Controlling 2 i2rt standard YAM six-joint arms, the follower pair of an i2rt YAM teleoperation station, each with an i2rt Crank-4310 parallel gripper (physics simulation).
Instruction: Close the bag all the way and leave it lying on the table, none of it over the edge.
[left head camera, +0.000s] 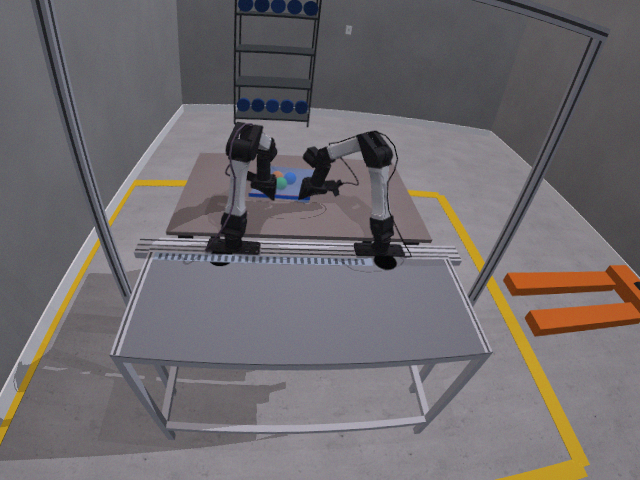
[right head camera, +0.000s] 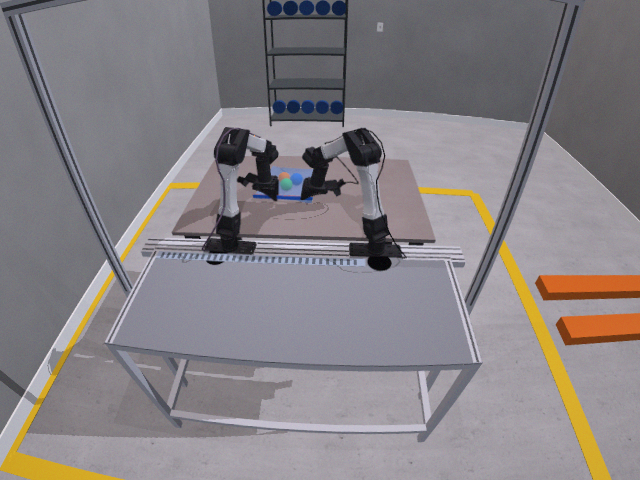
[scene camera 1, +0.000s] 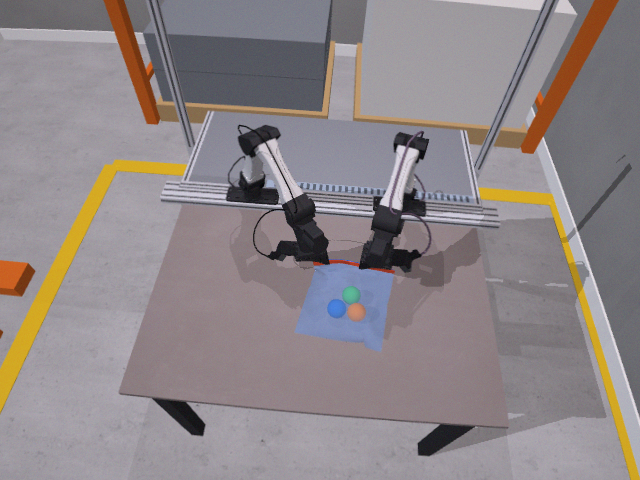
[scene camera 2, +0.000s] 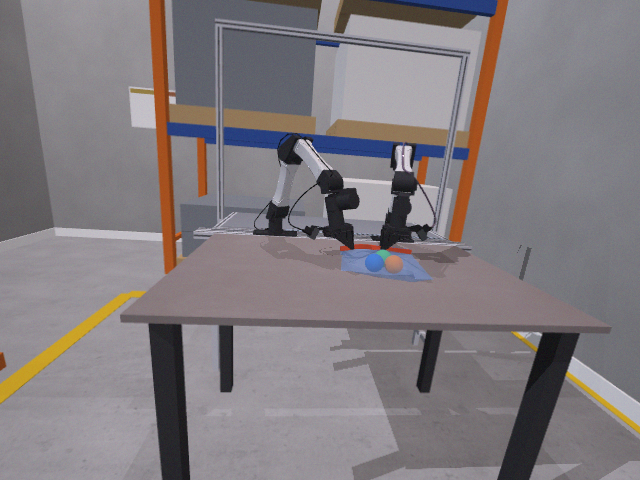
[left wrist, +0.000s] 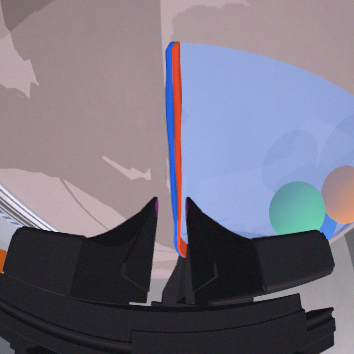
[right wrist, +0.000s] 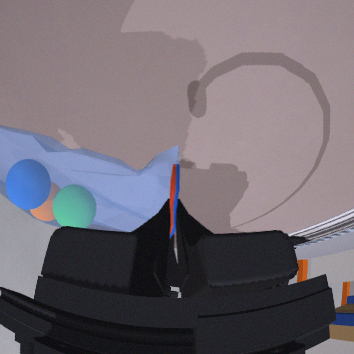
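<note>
A see-through blue bag (scene camera 1: 372, 284) (scene camera 2: 354, 262) (left wrist: 225, 110) (right wrist: 120, 185) lies on the table with green (scene camera 1: 351, 295), blue (scene camera 1: 336, 308) and orange (scene camera 1: 356, 312) balls inside. Along its mouth, a red strip (left wrist: 176, 125) and a blue strip (left wrist: 170, 100) run side by side, close together; whether they are pressed shut cannot be told. My left gripper (left wrist: 171, 199) (scene camera 1: 361, 266) (scene camera 2: 383, 246) is open, its fingers either side of the mouth strips, nearer the right finger in its wrist view. My right gripper (right wrist: 173, 201) (scene camera 1: 325, 261) (scene camera 2: 351, 246) is shut on the mouth strips near their other end.
The brown table (scene camera 1: 232, 351) (scene camera 2: 258, 294) carries the bag, which lies inside its edges. The arms' mounting rail (scene camera 1: 330, 206) runs along the table side nearest the bag's mouth. A grey bench (left head camera: 299, 315) stands behind the rail. Frame posts (left head camera: 537, 170) rise beside the bench.
</note>
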